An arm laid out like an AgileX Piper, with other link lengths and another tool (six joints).
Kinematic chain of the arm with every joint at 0, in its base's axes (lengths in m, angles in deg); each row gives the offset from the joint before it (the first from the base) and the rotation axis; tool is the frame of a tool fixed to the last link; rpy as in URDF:
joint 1: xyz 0 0 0.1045 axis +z
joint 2: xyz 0 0 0 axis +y
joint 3: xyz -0.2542 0 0.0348 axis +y
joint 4: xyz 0.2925 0 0.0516 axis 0.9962 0 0.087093
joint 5: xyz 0 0 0 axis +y
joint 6: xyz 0.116 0 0.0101 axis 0.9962 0 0.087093
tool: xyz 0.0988 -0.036 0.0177 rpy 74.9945 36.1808 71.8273
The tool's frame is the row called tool.
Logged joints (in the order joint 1, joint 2, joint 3, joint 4, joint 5, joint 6), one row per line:
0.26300, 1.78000, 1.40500, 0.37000, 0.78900, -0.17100
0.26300, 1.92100, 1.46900, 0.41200, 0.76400, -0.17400
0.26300, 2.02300, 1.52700, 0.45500, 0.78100, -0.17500
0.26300, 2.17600, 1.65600, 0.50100, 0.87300, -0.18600
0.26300, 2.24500, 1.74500, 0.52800, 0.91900, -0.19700
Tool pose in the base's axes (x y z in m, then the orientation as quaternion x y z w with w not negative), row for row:
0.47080, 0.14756, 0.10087, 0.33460, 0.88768, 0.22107, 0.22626
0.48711, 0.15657, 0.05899, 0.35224, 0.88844, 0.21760, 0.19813
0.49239, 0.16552, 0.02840, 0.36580, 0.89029, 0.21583, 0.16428
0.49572, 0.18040, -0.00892, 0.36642, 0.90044, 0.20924, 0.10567
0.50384, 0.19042, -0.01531, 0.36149, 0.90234, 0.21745, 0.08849
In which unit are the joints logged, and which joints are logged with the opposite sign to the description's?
The joints are logged in radians. Opposite sign: joint 3.
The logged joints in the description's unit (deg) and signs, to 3 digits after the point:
15.069, 101.986, -80.501, 21.199, 45.206, -9.798
15.069, 110.065, -84.168, 23.606, 43.774, -9.969
15.069, 115.909, -87.491, 26.070, 44.748, -10.027
15.069, 124.676, -94.882, 28.705, 50.019, -10.657
15.069, 128.629, -99.981, 30.252, 52.655, -11.287

